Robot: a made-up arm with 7 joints.
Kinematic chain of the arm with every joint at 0, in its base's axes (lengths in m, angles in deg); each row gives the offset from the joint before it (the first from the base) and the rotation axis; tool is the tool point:
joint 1: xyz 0 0.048 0 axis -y
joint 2: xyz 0 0.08 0 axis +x
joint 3: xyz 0 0 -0.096 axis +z
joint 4: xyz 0 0 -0.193 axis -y
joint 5: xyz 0 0 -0.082 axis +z
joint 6: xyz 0 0 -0.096 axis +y
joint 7: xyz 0 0 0 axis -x
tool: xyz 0 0 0
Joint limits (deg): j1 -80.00..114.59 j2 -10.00..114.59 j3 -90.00..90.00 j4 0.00..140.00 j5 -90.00..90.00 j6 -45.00..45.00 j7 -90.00..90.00
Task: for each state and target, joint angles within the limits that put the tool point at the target. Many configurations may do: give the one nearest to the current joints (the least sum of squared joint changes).
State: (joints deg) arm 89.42 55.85 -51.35 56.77 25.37 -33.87 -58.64
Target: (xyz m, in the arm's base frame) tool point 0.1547 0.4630 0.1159
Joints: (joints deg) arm 91.28 84.52 -47.92 70.48 25.37 -33.87 -58.64
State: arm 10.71 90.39 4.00 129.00 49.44 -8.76 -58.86
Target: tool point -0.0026 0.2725 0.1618
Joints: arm 46.52 106.85 29.90 131.47 49.44 -8.76 -58.86
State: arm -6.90 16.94 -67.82 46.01 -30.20 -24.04 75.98
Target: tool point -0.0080 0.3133 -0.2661
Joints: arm -15.78 66.92 -68.59 95.58 -30.20 -24.04 75.98
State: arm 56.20 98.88 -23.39 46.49 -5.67 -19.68 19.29
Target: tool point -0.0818 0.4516 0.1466
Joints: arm 97.87 114.59 -26.86 80.10 -5.67 -19.68 19.29
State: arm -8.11 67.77 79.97 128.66 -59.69 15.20 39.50
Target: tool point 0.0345 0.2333 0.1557
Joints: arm -6.91 109.81 82.22 139.89 -59.69 15.20 39.50
